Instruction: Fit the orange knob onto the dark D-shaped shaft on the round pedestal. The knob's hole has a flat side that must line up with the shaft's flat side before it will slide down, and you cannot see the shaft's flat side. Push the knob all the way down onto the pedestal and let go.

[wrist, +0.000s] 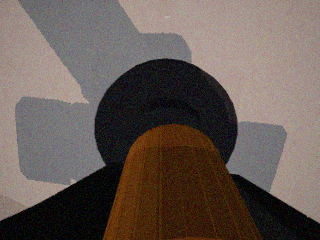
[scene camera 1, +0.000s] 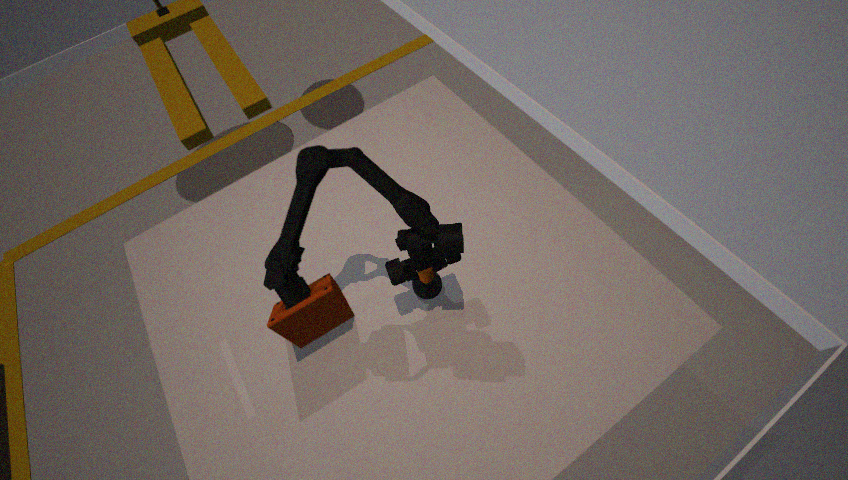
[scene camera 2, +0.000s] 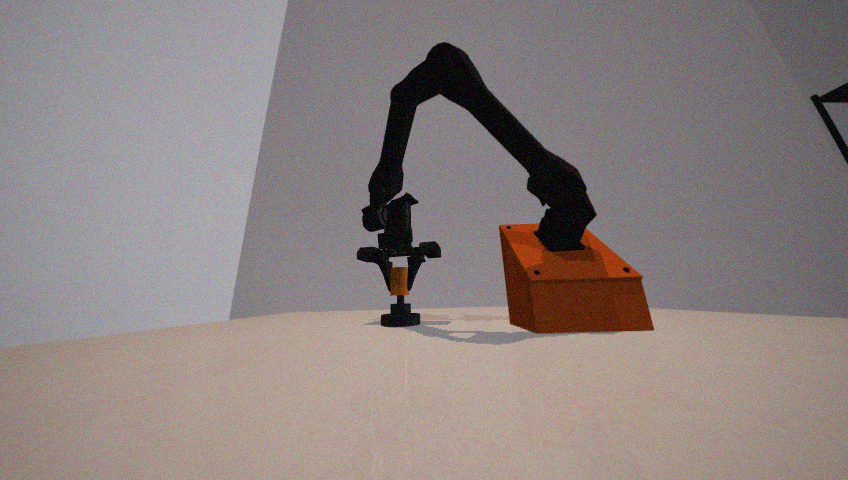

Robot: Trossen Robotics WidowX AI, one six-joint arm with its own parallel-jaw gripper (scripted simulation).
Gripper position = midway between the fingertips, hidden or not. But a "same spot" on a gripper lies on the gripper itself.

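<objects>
You'd find my gripper in scene camera 1 [426,275], and it's there in scene camera 2 and the wrist view too. On my gripper, [scene camera 2: 408,274] and [wrist: 88,202] are the same spot.
</objects>
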